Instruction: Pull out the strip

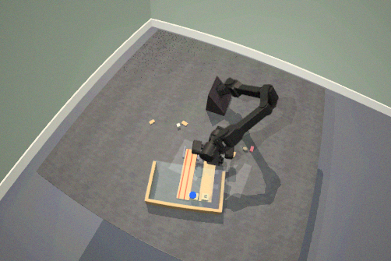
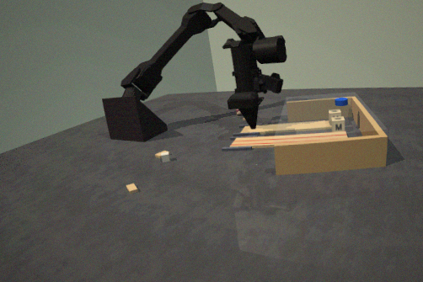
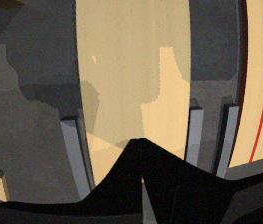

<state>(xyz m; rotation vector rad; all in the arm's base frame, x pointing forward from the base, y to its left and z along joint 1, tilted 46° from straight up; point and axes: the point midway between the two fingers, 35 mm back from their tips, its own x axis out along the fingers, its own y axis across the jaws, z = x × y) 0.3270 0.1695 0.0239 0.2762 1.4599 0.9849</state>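
The wooden strip lies 90 mm ahead of my gripper tip and 40 mm to the left of it. The rest, counted from my gripper tip: blue disc (230 mm ahead, 30 mm to the left, 60 mm above).
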